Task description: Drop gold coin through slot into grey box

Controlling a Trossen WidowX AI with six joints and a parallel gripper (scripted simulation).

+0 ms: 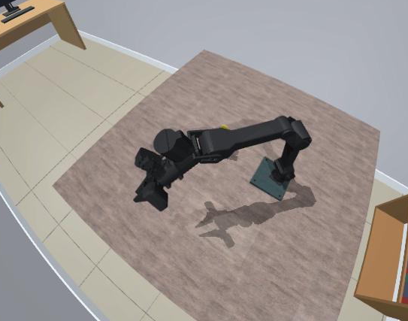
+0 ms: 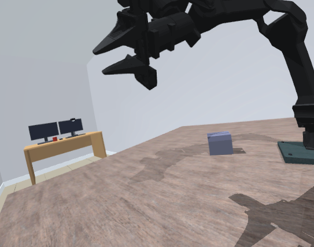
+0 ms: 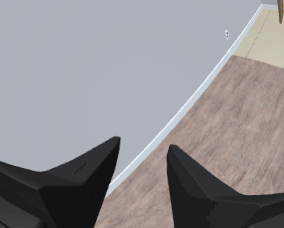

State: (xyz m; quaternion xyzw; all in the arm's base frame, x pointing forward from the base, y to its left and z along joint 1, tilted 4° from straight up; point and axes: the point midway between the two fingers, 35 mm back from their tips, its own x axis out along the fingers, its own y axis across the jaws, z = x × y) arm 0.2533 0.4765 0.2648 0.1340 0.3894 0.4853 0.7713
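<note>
The coin is 90 mm ahead of my gripper tip, 510 mm to the right of it and 270 mm below it.
</note>
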